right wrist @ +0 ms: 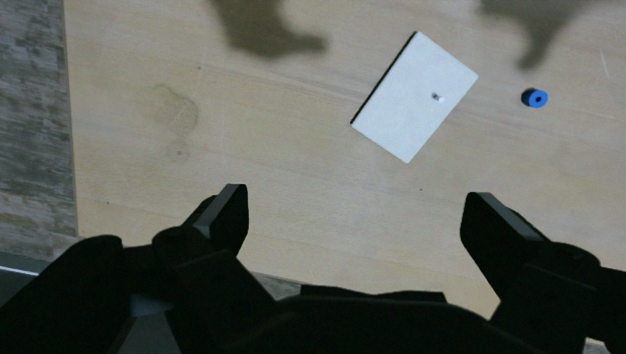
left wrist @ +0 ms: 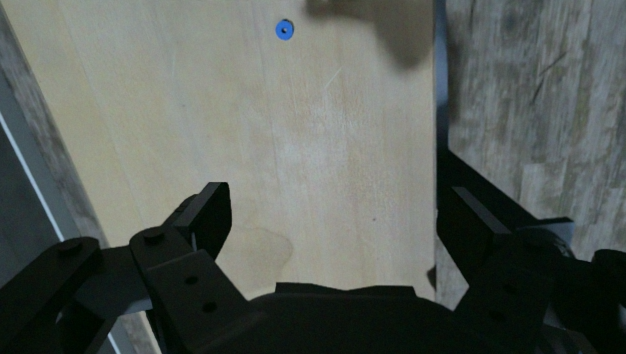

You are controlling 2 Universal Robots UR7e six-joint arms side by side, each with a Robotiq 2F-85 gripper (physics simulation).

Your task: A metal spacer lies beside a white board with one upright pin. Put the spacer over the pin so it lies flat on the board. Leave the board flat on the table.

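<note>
The spacer is a small blue ring with a hole. It lies on the table near the top of the left wrist view and at the upper right of the right wrist view. The white board lies flat on the table, turned at an angle. Its short upright pin is bare. The spacer lies apart from the board, on the pin's side. My left gripper is open and empty above the table, with the spacer beyond its fingertips. My right gripper is open and empty, with the board beyond its fingertips.
The wooden table is under both grippers. A dark metal beam runs along its right edge in the left wrist view. Arm shadows fall near the board and spacer. Wood-patterned floor shows beyond the edges.
</note>
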